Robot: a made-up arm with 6 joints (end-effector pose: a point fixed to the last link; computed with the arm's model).
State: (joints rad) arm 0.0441 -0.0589 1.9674 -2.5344 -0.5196 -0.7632
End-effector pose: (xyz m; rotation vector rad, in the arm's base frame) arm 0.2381 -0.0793 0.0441 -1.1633 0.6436 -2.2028
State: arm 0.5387 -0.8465 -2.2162 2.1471 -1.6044 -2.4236
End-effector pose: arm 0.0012 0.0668 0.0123 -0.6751 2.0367 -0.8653
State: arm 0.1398 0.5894 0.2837 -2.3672 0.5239 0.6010
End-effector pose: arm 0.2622 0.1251 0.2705 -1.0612 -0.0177 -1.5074
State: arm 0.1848 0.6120 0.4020 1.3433 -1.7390 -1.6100
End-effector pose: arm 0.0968 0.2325 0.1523 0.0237 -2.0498 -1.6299
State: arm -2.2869 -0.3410 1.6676 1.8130 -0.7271 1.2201
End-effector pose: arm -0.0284 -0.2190 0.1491 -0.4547 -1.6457 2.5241
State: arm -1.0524 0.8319 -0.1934 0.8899 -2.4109 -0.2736
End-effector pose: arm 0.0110 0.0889 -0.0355 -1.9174 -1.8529 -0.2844
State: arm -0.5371 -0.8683 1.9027 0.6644 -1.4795 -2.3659
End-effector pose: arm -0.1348 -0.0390 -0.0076 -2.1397 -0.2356 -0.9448
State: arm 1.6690 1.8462 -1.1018 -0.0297 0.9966 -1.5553
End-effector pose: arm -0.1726 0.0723 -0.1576 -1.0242 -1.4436 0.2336
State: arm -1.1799 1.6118 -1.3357 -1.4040 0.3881 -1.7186
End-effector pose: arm 0.2875 0.0160 0.1554 1.1999 2.4912 0.5457
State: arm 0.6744 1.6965 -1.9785 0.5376 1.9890 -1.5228
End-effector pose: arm -0.2656 0.1752 -0.0118 0.6531 -1.1010 -0.2192
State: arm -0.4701 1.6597 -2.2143 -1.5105 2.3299 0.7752
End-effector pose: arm -0.0514 0.1035 0.3596 -0.0634 -0.3559 0.1072
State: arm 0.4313 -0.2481 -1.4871 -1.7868 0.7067 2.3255
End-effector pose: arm -0.1064 -0.0728 0.2239 1.2567 1.6286 2.0037
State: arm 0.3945 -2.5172 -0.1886 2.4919 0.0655 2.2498
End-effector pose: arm -0.2549 0.2091 0.0542 -0.1610 -2.4831 0.1705
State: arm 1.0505 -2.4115 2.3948 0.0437 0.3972 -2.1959
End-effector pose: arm 0.1622 -0.0103 -0.0570 0.6838 1.4593 2.5648
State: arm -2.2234 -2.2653 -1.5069 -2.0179 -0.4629 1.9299
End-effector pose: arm 0.2513 0.1206 0.2230 0.8271 2.3124 -0.9972
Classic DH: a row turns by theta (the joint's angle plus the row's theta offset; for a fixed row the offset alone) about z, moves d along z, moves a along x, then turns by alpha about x. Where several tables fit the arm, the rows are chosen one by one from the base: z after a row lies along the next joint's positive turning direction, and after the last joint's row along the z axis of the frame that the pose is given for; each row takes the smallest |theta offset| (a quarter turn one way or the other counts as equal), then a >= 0, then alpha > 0; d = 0 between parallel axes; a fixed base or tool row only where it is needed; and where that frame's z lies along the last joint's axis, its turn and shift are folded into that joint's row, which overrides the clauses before.
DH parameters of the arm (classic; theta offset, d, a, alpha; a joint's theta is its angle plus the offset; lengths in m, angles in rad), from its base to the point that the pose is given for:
base (fixed): 0 0.149 0 1.5708
joint 1: 0 -0.065 -0.119 -1.5708
joint 2: 0 -0.012 0.08 -1.5708
joint 3: 0 -0.101 0.03 1.5708
joint 4: 1.5708 0.056 0.076 -1.5708
joint 5: -1.5708 -0.027 0.112 1.5708
joint 6: 1.5708 -0.049 0.081 1.5708
tool (fixed): 3.1416 0.115 0 0

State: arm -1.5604 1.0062 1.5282 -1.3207 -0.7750 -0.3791
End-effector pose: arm 0.0336 0.2982 -0.0109 -0.9933 2.2487 0.0118
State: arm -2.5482 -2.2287 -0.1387 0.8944 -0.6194 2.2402
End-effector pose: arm 0.1385 0.0891 0.1914 -1.1341 -0.1482 0.6757
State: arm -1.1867 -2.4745 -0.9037 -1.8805 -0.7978 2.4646
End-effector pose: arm 0.0227 0.1173 0.4904 0.9261 0.6295 -0.9598
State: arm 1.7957 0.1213 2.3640 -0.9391 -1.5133 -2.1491
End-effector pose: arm 0.1565 -0.1811 0.1847 1.5726 1.3910 0.3990
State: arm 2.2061 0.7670 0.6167 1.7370 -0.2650 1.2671
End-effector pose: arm -0.1751 -0.0180 0.1658 -0.5989 -0.8799 2.2169
